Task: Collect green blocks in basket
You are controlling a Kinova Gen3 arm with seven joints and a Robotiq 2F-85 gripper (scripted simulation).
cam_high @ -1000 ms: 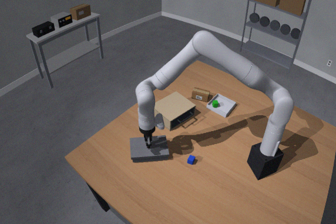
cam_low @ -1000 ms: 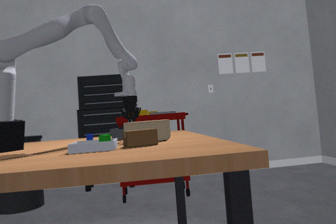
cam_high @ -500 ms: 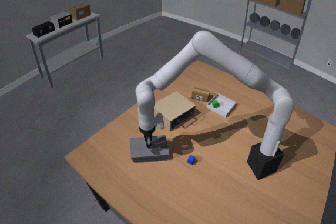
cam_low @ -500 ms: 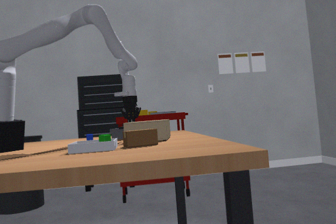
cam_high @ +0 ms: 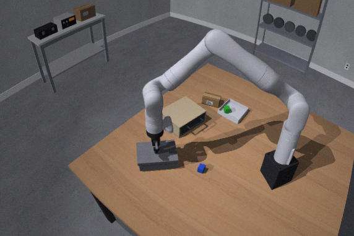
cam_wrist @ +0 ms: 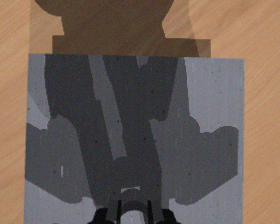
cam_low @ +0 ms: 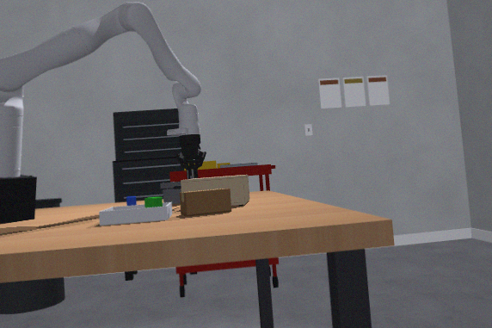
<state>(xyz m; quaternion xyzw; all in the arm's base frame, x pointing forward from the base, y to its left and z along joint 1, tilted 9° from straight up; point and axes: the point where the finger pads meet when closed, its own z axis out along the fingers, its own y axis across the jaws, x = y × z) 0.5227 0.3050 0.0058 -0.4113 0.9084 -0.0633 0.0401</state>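
My gripper is now 70 mm above the metal box. Round my hand: grey lid 30 mm below; drawer 60 mm ahead, 290 mm to the right, 60 mm below; light wooden cabinet 80 mm ahead, 300 mm to the right, 60 mm below.
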